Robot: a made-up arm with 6 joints. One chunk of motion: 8 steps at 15 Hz.
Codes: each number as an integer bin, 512 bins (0 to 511) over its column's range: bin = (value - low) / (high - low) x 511, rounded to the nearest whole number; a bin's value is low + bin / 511 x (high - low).
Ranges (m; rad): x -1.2..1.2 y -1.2..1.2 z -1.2..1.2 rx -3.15..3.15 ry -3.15..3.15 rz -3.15..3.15
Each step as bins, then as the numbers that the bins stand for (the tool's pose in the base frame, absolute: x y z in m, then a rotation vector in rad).
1 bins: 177 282 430 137 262 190
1 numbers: -0.3687 0.1245 0.8196 -1.4610 0.0801 -0.8075
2 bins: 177 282 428 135 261 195
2 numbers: -0.3687 0.1245 0.8102 -1.4856 0.0678 -0.7459
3 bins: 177 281 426 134 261 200
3 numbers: -0.3687 0.1198 0.8008 -1.4979 0.0678 -0.6842
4 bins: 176 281 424 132 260 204
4 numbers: -0.3734 0.1198 0.7914 -1.5226 0.0555 -0.6349
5 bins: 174 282 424 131 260 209
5 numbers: -0.3828 0.1245 0.7914 -1.5349 0.0555 -0.5733
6 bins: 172 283 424 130 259 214
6 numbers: -0.3922 0.1292 0.7914 -1.5473 0.0432 -0.5116
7 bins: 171 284 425 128 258 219
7 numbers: -0.3969 0.1339 0.7961 -1.5719 0.0308 -0.4500
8 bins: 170 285 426 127 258 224
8 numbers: -0.4016 0.1386 0.8008 -1.5842 0.0308 -0.3884
